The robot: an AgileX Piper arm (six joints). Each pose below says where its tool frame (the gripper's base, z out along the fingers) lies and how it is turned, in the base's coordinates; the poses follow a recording.
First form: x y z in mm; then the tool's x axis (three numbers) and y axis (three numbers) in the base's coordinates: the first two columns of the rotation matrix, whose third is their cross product.
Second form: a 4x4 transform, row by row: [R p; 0 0 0 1], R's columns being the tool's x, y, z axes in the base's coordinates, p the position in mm. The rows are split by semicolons. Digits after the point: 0 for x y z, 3 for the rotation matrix.
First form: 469 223 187 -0.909 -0.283 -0.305 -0.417 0.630 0.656
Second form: -0.909 -0.417 0.007 469; -0.283 0.630 0.723 223; -0.305 0.656 -0.691 187; 0 0 0 1
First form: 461 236 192 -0.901 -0.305 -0.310 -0.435 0.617 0.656
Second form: -0.901 -0.435 -0.009 461; -0.305 0.617 0.726 236; -0.310 0.656 -0.689 192; 0 0 0 1
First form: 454 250 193 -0.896 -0.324 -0.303 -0.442 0.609 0.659
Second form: -0.896 -0.442 -0.029 454; -0.324 0.609 0.724 250; -0.303 0.659 -0.689 193; 0 0 0 1
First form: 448 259 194 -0.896 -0.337 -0.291 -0.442 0.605 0.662
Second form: -0.896 -0.442 -0.047 448; -0.337 0.605 0.722 259; -0.291 0.662 -0.691 194; 0 0 0 1
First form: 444 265 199 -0.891 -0.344 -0.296 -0.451 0.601 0.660
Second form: -0.891 -0.451 -0.049 444; -0.344 0.601 0.722 265; -0.296 0.660 -0.691 199; 0 0 0 1
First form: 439 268 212 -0.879 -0.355 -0.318 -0.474 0.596 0.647
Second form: -0.879 -0.474 -0.040 439; -0.355 0.596 0.719 268; -0.318 0.647 -0.692 212; 0 0 0 1
